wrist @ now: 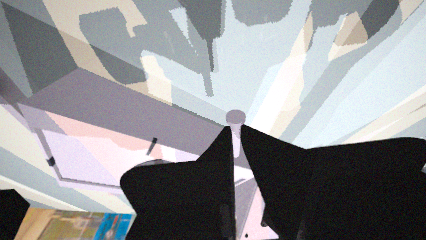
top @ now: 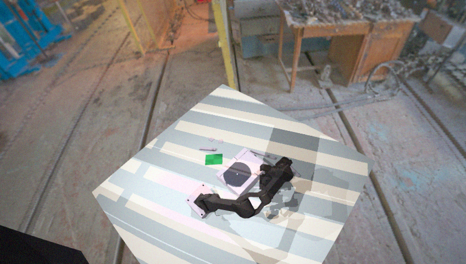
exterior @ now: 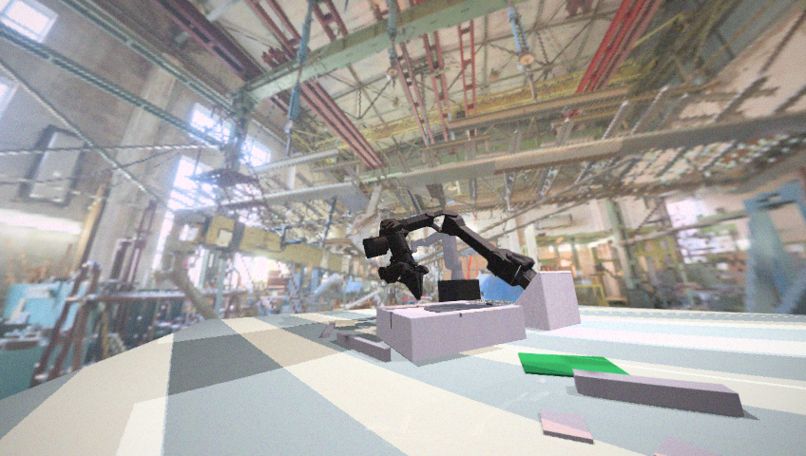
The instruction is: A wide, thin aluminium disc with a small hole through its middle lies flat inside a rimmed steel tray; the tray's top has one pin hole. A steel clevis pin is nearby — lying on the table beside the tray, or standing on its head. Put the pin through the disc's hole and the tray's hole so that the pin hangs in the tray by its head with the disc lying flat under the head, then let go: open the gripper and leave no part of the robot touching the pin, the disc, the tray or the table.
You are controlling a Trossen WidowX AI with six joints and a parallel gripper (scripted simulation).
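My gripper tip is now 16 cm to the right of the grey disc and 1 cm above it. From my gripper tip the other things lie so: steel tray (15 cm to the left, 4 cm ahead, 2 cm below); green patch (36 cm to the left, 6 cm below, 2 cm ahead); clevis pin (1 cm to the left).
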